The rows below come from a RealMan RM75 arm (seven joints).
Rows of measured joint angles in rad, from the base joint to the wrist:
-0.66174 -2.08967 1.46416 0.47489 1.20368 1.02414 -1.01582
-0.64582 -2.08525 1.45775 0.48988 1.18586 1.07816 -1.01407
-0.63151 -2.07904 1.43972 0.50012 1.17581 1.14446 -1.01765
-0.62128 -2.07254 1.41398 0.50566 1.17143 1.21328 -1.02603
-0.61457 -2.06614 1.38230 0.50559 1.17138 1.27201 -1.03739
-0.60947 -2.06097 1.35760 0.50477 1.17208 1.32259 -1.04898
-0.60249 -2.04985 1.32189 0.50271 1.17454 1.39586 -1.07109
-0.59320 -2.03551 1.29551 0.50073 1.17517 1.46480 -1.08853
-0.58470 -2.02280 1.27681 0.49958 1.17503 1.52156 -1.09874
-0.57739 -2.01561 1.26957 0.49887 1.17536 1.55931 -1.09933
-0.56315 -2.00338 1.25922 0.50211 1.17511 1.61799 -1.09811
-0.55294 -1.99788 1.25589 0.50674 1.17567 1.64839 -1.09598
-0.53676 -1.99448 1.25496 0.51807 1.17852 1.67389 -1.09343
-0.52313 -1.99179 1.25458 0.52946 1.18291 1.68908 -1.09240
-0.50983 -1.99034 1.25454 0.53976 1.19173 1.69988 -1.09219
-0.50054 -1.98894 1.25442 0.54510 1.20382 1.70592 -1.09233
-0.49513 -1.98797 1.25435 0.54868 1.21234 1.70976 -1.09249
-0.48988 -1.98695 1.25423 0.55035 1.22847 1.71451 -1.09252
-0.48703 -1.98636 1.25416 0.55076 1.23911 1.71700 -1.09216
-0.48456 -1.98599 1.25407 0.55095 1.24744 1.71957 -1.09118
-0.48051 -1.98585 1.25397 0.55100 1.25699 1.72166 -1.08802
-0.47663 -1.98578 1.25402 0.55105 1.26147 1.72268 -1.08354
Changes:
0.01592 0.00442 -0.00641 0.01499 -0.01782 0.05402 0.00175
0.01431 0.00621 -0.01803 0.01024 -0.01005 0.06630 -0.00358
0.01023 0.00650 -0.02574 0.00554 -0.00438 0.06882 -0.00838
0.00671 0.00640 -0.03168 -0.00007 -0.00005 0.05873 -0.01136
0.00510 0.00517 -0.02470 -0.00082 0.00070 0.05058 -0.01159
0.00698 0.01112 -0.03571 -0.00206 0.00246 0.07327 -0.02211
0.00929 0.01434 -0.02638 -0.00198 0.00063 0.06894 -0.01744
0.00850 0.01271 -0.01870 -0.00115 -0.00014 0.05676 -0.01021
0.00731 0.00719 -0.00724 -0.00071 0.00033 0.03775 -0.00059
0.01424 0.01223 -0.01035 0.00324 -0.00025 0.05868 0.00122
0.01021 0.00550 -0.00333 0.00463 0.00056 0.03040 0.00213
0.01618 0.00340 -0.00093 0.01133 0.00285 0.02550 0.00255
0.01363 0.00269 -0.00038 0.01139 0.00439 0.01519 0.00103
0.01330 0.00145 -0.00004 0.01030 0.00882 0.01080 0.00021
0.00929 0.00140 -0.00012 0.00534 0.01209 0.00604 -0.00014
0.00541 0.00097 -0.00007 0.00358 0.00852 0.00384 -0.00016
0.00525 0.00102 -0.00012 0.00167 0.01613 0.00475 -0.00003
0.00285 0.00059 -0.00007 0.00041 0.01064 0.00249 0.00036
0.00247 0.00037 -0.00009 0.00019 0.00833 0.00257 0.00098
0.00405 0.00014 -0.00010 0.00005 0.00955 0.00209 0.00316
0.00388 0.00007 0.00005 0.00005 0.00448 0.00102 0.00448

